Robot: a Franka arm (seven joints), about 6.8 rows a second.
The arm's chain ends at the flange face. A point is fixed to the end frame.
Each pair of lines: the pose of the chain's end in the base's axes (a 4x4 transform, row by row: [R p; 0 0 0 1], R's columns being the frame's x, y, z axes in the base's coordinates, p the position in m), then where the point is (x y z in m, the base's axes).
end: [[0.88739 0.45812 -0.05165 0.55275], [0.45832 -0.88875 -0.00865 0.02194], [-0.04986 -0.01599 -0.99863 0.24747], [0 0 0 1]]
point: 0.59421 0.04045 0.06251
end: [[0.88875 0.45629 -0.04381 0.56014], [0.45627 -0.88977 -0.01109 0.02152], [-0.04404 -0.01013 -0.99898 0.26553], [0 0 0 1]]
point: 0.60310 0.03947 0.08086
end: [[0.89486 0.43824 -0.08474 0.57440], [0.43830 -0.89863 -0.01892 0.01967], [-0.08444 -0.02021 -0.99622 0.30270], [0 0 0 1]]
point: 0.61012 0.03516 0.11628
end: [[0.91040 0.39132 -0.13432 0.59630], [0.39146 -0.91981 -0.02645 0.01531], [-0.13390 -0.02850 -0.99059 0.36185], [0 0 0 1]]
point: 0.62357 0.02676 0.17371
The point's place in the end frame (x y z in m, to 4 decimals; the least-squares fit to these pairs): 0.0545 0.0055 0.1824
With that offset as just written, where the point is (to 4 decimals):
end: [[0.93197 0.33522 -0.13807 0.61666], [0.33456 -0.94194 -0.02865 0.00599], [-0.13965 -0.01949 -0.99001 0.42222], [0 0 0 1]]
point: 0.6441 0.0138 0.2339
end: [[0.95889 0.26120 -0.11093 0.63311], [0.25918 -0.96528 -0.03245 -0.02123], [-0.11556 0.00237 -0.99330 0.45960], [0 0 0 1]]
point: 0.6666 -0.0183 0.2721
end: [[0.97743 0.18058 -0.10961 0.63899], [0.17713 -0.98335 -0.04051 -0.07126], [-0.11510 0.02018 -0.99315 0.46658], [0 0 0 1]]
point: 0.6733 -0.0744 0.2793
